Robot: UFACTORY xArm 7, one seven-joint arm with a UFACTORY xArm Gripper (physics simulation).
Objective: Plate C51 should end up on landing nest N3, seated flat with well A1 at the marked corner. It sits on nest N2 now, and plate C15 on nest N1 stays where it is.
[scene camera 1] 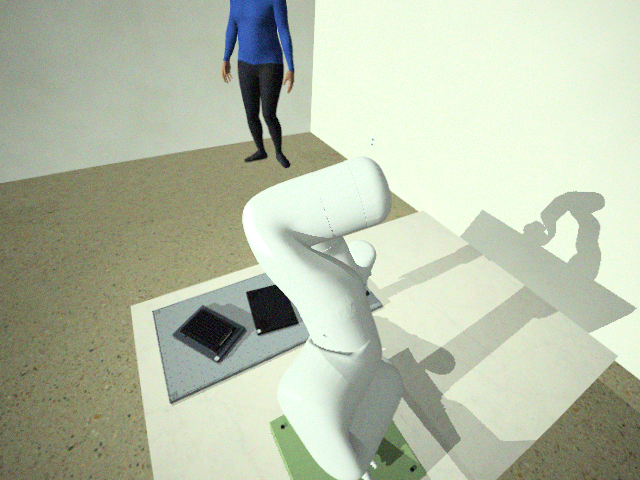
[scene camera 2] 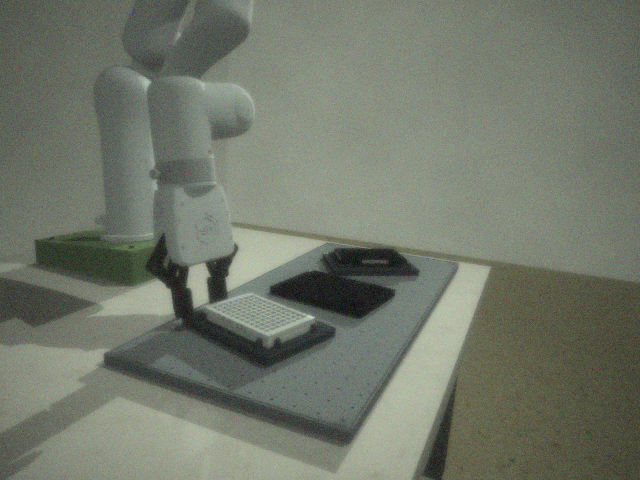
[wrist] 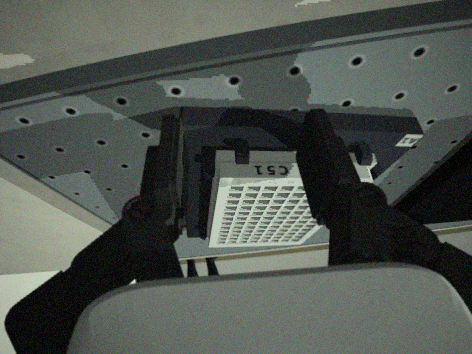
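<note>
White plate C51 (scene camera 2: pixel 261 315) (wrist: pixel 262 210) sits level on the black nest N2 (scene camera 2: pixel 266 357) (wrist: pixel 390 132), its label end toward my fingers; an A1 tag shows on the nest at right in the wrist view. My gripper (scene camera 2: pixel 201 308) (wrist: pixel 243 135) is low at this label end. Its fingers are partly closed but apart, with nothing gripped; the right one overlaps the plate's outline in the wrist view. In scene camera 1 the arm hides them. The bare black middle nest (scene camera 1: pixel 272 310) (scene camera 2: pixel 333 293) matches N3. The dark plate, apparently C15 (scene camera 1: pixel 209 328) (scene camera 2: pixel 374 254), sits on nest N1 (scene camera 1: pixel 181 334) (scene camera 2: pixel 405 269).
The nests stand in a row on a grey perforated board (scene camera 1: pixel 180 372) (scene camera 2: pixel 310 392) (wrist: pixel 270 92) on a pale table (scene camera 1: pixel 248 392). The arm (scene camera 1: pixel 336 310) (scene camera 2: pixel 180 118) rises from a green base (scene camera 1: pixel 289 444) (scene camera 2: pixel 93 258). A person in blue (scene camera 1: pixel 258 31) stands beyond the table.
</note>
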